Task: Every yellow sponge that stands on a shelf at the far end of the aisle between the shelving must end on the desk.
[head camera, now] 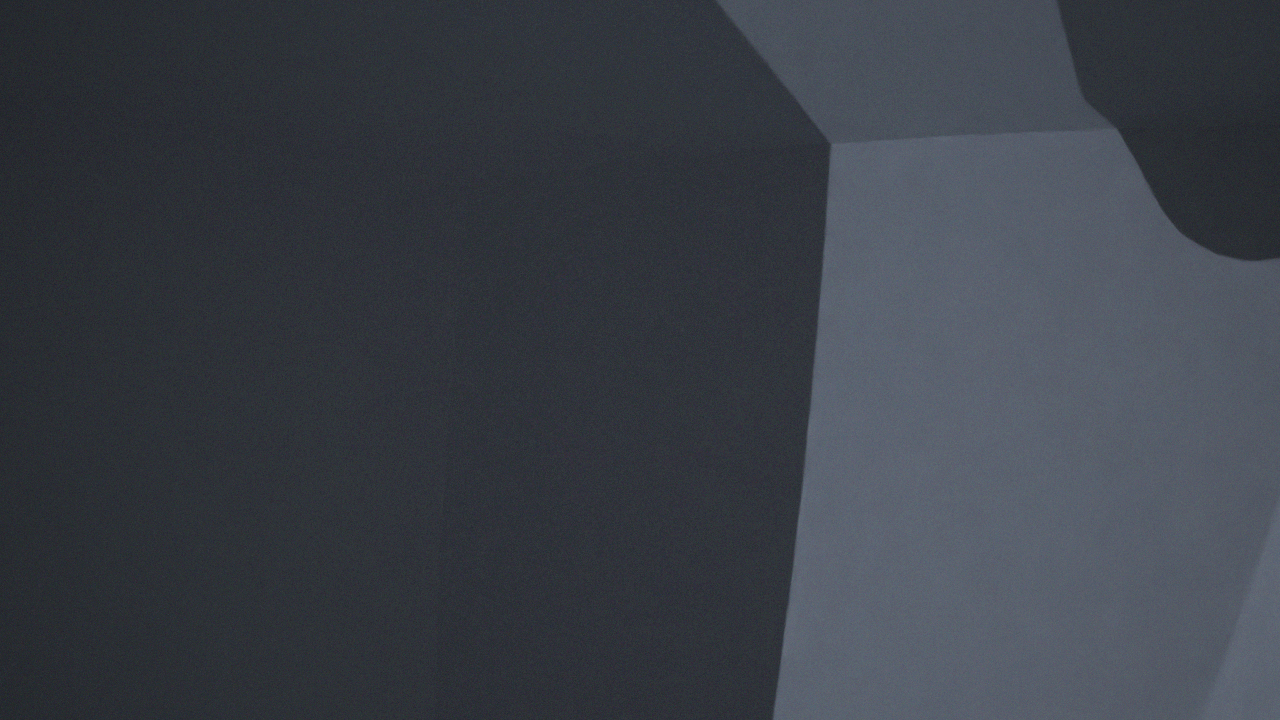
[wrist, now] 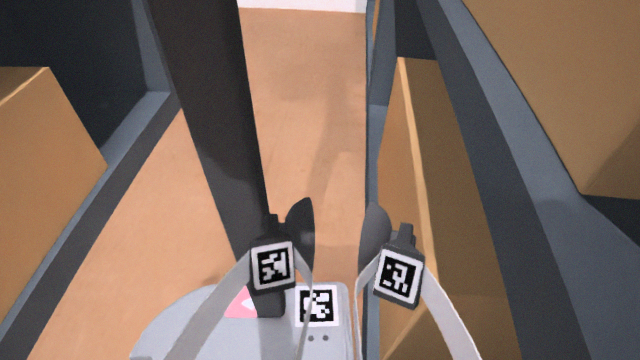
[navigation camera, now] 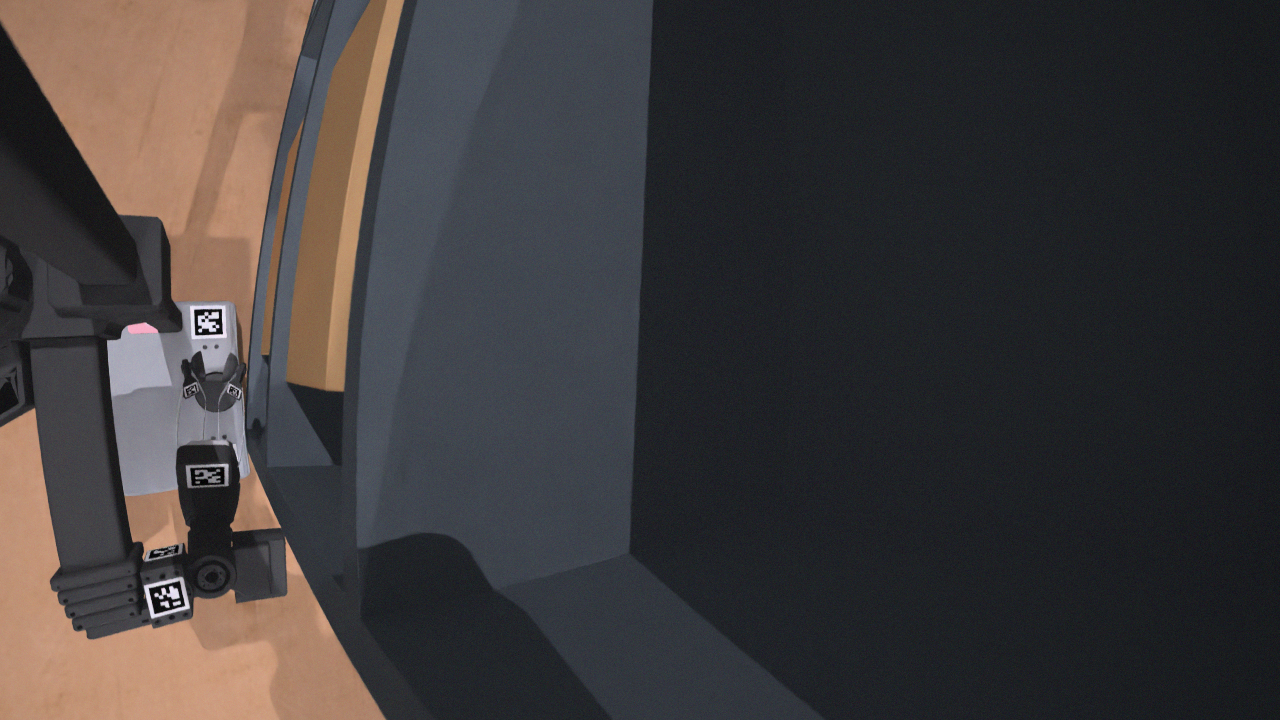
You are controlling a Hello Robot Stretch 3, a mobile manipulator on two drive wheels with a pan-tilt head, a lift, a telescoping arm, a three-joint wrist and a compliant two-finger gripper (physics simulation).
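Pixels of known places: gripper, fingertip midpoint: (navigation camera: 215, 354); robot's base, origin of the base link: (navigation camera: 214, 389).
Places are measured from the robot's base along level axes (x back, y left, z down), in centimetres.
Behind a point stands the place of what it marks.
Observation:
My gripper (navigation camera: 214, 362) @(x -0.7, y 6.4, z -46.0 cm) (wrist: 338, 225) @(x -0.7, y 6.4, z -46.0 cm) is open, its two dark fingertips parted with nothing between them. It hangs above my grey base (navigation camera: 147, 438) @(x 11.8, y -7.0, z -16.0 cm) (wrist: 165, 325). In the wrist view the floor of the aisle shows between the fingertips. Dark shelving stands on both sides of the aisle, with a right shelf unit (wrist: 530, 160) close beside the right finger and a left shelf unit (wrist: 122, 185) farther off. In the head view a grey shelf panel (head camera: 966, 358) @(x -19.5, y -2.3, z -99.1 cm) and a dark surface fill the picture from very near. No yellow sponge and no desk show in these views.
In the navigation view a large shelf panel (navigation camera: 501, 268) @(x -15.7, y 9.7, z -99.1 cm) stands very close to the camera and the wrist. Brown boxes (navigation camera: 326, 223) @(x -11.0, y 18.4, z -72.4 cm) (wrist: 40, 175) sit in shelf compartments. My dark mast (wrist: 210, 125) rises left of the gripper. Orange-brown floor (wrist: 305, 100) runs along the aisle.

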